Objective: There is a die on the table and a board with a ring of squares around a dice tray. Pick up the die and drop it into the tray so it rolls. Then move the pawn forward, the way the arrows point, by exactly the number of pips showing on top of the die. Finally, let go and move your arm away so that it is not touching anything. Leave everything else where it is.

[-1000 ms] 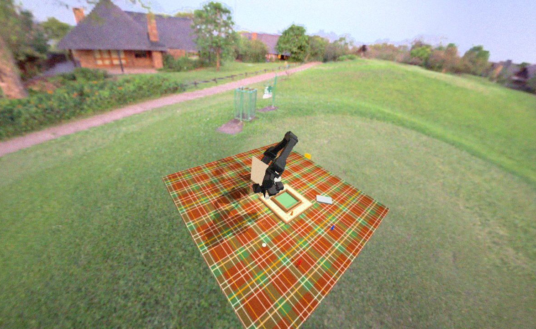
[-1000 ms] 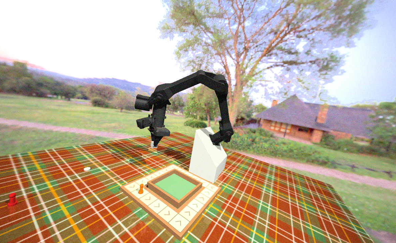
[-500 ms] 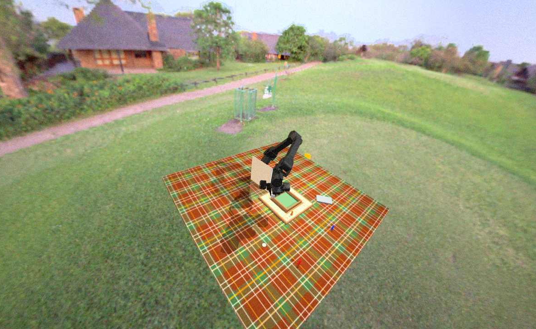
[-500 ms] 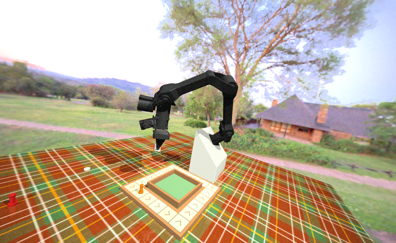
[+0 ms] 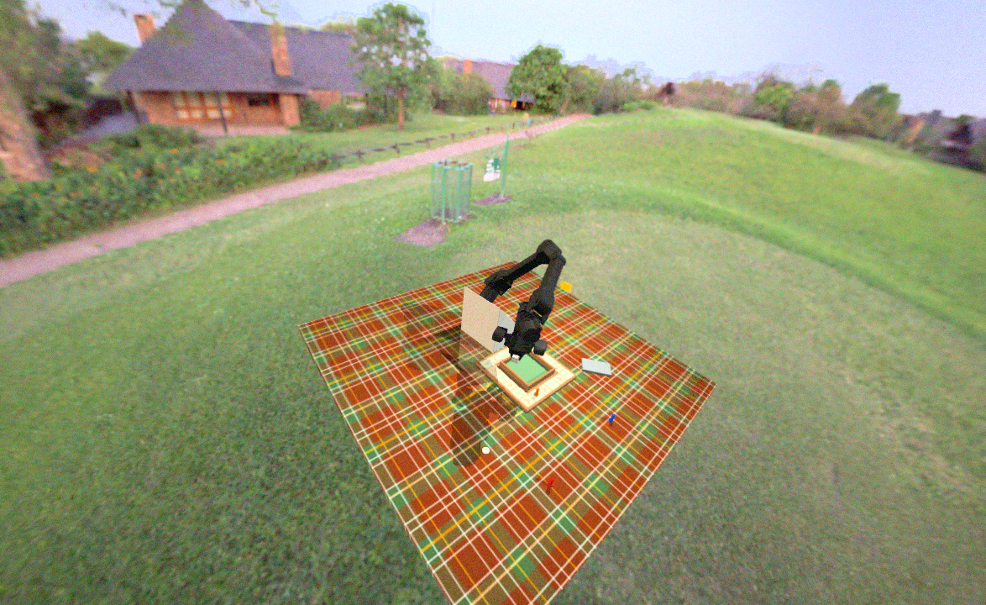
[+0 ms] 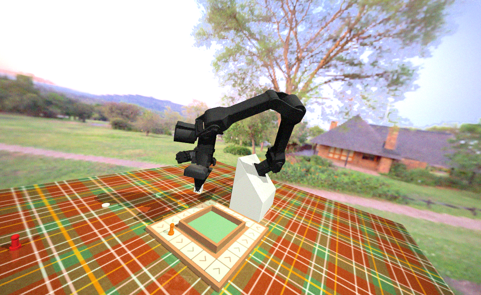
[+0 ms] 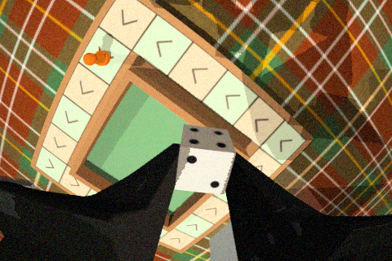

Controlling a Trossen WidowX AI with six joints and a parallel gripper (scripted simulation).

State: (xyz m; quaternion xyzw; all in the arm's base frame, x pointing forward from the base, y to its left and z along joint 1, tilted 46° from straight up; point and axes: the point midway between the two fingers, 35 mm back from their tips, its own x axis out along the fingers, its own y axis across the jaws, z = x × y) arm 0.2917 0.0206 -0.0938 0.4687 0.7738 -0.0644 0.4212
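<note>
Now: gripper tip 11 cm short of the orange pawn, 9 cm above it and 4 cm to the right of it. Also, from my gripper tip: small white disc (24 cm to the right, 20 cm ahead, 11 cm below); then green dice tray (11 cm below, 9 cm to the left, 1 cm behind); then white die (right at my gripper tip).
</note>
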